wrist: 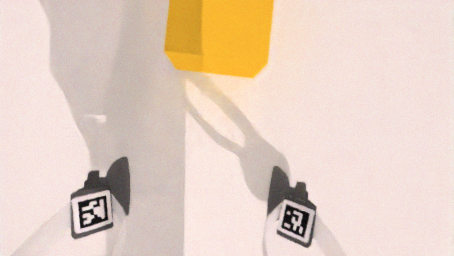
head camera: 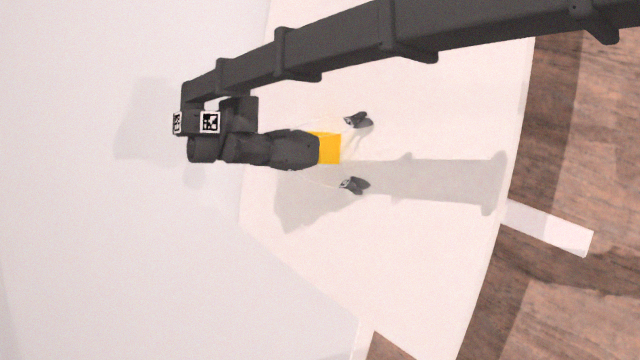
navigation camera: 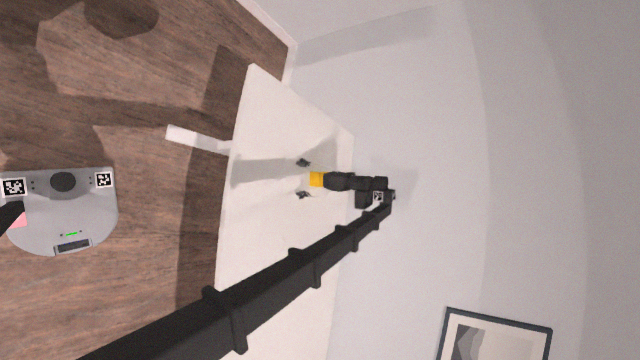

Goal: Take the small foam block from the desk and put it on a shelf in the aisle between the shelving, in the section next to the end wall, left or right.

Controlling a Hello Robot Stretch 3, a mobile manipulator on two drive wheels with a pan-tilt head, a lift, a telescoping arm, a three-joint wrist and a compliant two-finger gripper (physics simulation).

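Where they show: gripper, fingertip midpoint: [wrist: 200,180] [head camera: 368,153] [navigation camera: 297,178]; robot's base, link origin: [navigation camera: 63,180].
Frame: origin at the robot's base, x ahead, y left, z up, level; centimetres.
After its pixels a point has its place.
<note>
The yellow foam block [head camera: 330,148] {x -2.9, y -74.8, z 74.5 cm} [navigation camera: 316,179] {x -3.0, y -74.8, z 75.4 cm} [wrist: 230,37] {x -3.6, y -75.9, z 76.6 cm} is on the white desk [head camera: 425,260] {x 15.6, y -51.8, z 72.1 cm} [navigation camera: 265,110] {x 21.3, y -50.7, z 72.1 cm} [wrist: 380,125] {x -16.7, y -71.0, z 72.1 cm}. In the head and navigation views the wrist hides part of it. In the wrist view it shows at the top edge, cut off by the frame. My gripper [head camera: 357,152] {x -1.9, y -66.5, z 72.1 cm} [navigation camera: 303,178] {x -1.9, y -66.5, z 72.1 cm} [wrist: 200,180] {x -1.9, y -66.5, z 72.1 cm} is open over the desk, one fingertip to each side. In the wrist view the block lies off the line between the fingertips, towards the top, and neither fingertip touches it. The shelving does not show in these views.
My extended arm [head camera: 340,47] {x -8.9, y -31.2, z 107.6 cm} [navigation camera: 270,275] {x -8.2, y -18.6, z 105.8 cm} crosses above the desk. A pale wall [head camera: 100,240] {x 21.2, y -125.9, z 112.1 cm} [navigation camera: 415,125] {x 23.2, y -126.5, z 105.9 cm} stands along the desk's far side, with a framed picture [navigation camera: 447,335] {x -77.0, y -98.8, z 132.9 cm}. A white desk leg [head camera: 555,230] [navigation camera: 192,137] shows over the wood floor, near my base [navigation camera: 90,210] {x -11.4, y -7.2, z 16.1 cm}.
</note>
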